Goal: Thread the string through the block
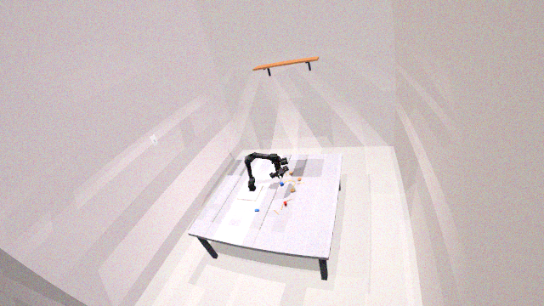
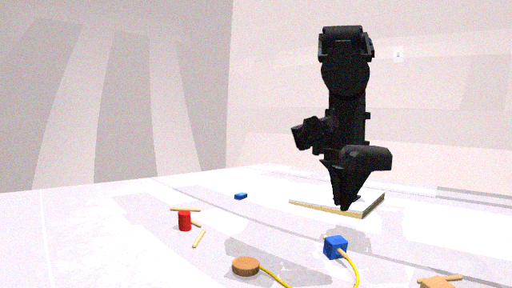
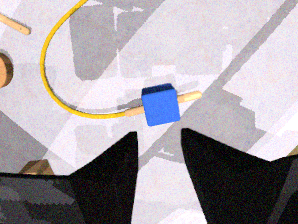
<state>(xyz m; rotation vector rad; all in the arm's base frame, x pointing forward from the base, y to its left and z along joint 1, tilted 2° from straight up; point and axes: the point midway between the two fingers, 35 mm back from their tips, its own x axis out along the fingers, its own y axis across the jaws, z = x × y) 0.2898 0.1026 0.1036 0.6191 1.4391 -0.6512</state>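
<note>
Now: gripper tip 7 cm above the thin wooden stick and 1 cm to the right of it. The rest, counted from my gripper tip: round wooden button (12 cm ahead, 8 cm to the right, 8 cm below); light wooden piece (17 cm to the left, 7 cm below, 5 cm ahead); yellow string (8 cm below, 3 cm to the left, 2 cm ahead).
</note>
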